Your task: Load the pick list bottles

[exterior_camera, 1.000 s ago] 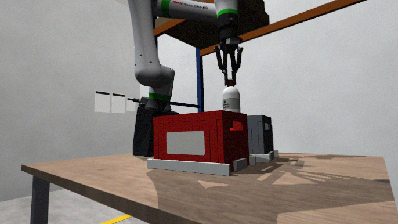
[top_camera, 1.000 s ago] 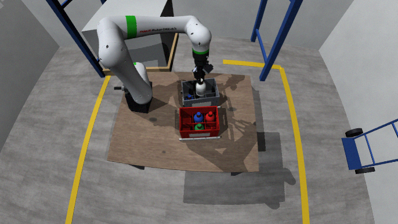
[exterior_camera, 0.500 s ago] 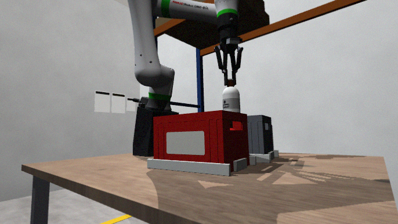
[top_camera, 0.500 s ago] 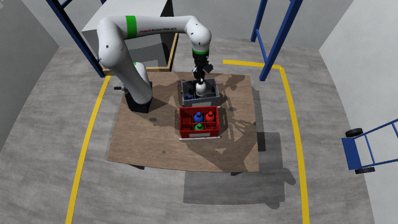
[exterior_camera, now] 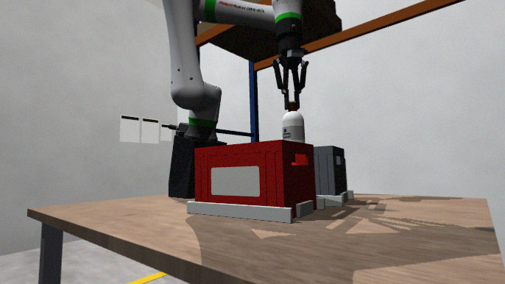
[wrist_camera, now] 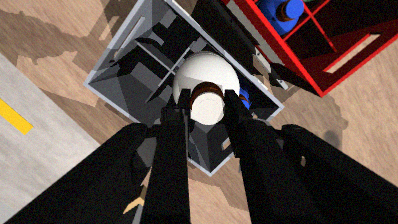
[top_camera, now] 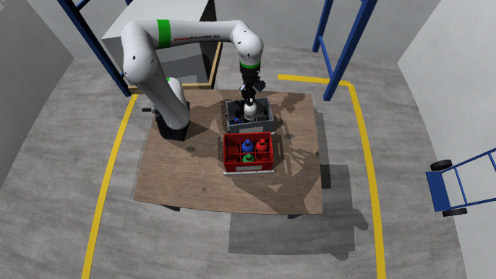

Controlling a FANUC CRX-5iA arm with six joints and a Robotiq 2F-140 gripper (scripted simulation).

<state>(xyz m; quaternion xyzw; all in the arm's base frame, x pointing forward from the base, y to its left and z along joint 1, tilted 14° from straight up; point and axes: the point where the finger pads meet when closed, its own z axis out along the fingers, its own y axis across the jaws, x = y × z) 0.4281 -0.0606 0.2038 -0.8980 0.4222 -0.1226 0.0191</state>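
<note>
Right now my hand is 8 cm above the white bottle. Round my hand: grey crate (26 cm below, 4 cm to the left); red bottle (26 cm below, 17 cm to the right, 5 cm ahead); blue bottle (26 cm below, 9 cm behind).
</note>
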